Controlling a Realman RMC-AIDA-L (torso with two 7-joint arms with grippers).
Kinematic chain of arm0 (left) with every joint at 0, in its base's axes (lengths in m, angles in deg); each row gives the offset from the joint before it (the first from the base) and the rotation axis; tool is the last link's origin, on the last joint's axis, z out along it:
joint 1: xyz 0 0 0.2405 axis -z
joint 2: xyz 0 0 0 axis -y
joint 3: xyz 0 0 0.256 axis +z
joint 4: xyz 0 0 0 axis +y
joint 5: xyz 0 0 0.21 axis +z
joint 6: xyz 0 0 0 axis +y
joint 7: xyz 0 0 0.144 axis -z
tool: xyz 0 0 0
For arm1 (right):
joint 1: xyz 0 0 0.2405 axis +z
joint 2: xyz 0 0 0 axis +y
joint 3: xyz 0 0 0.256 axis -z
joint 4: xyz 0 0 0 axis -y
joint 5: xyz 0 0 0.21 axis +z
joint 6: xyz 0 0 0 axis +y
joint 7: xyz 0 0 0.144 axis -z
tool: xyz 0 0 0
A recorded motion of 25 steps. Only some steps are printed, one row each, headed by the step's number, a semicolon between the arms.
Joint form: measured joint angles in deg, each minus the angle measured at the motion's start. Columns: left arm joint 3, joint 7, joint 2, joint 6, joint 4, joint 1, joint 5; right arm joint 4, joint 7, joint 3, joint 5, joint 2, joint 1, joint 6.
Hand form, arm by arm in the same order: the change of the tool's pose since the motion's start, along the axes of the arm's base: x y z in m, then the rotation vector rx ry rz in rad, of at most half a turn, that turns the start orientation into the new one. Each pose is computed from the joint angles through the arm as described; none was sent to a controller.
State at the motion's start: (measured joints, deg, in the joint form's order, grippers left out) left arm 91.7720 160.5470 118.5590 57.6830 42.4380 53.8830 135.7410; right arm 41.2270 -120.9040 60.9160 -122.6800 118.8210 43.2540 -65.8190
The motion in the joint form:
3: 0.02 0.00 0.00 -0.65 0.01 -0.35 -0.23; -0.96 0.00 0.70 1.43 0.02 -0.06 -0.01
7: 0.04 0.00 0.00 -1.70 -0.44 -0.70 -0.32; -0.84 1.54 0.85 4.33 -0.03 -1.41 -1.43
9: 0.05 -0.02 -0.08 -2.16 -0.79 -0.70 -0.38; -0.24 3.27 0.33 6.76 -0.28 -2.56 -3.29
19: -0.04 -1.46 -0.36 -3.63 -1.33 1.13 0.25; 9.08 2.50 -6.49 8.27 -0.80 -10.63 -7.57
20: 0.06 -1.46 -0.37 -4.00 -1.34 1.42 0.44; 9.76 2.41 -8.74 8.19 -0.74 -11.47 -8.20
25: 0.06 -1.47 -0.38 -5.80 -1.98 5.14 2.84; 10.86 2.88 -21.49 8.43 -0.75 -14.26 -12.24
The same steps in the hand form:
3: -0.0014 0.0004 0.0000 0.0088 -0.0072 0.0026; -0.0001 -0.0027 -0.0042 -0.0138 0.0183 -0.0103
7: -0.0050 0.0013 -0.0002 0.0220 -0.0110 0.0083; 0.0018 -0.0089 -0.0039 -0.0246 0.0618 -0.0064
9: -0.0065 0.0022 0.0002 0.0281 -0.0109 0.0103; 0.0023 -0.0129 0.0008 -0.0268 0.1021 0.0089
19: 0.0038 0.0114 0.0031 0.0455 0.0037 -0.0502; 0.0312 -0.0239 0.0494 0.1065 0.1772 -0.0498
20: 0.0059 0.0130 0.0033 0.0506 0.0060 -0.0601; 0.0374 -0.0255 0.0575 0.1337 0.1948 -0.0709
25: 0.0289 0.0263 0.0058 0.0811 0.0362 -0.1460; 0.0679 -0.0366 0.0968 0.2649 0.3039 -0.1699

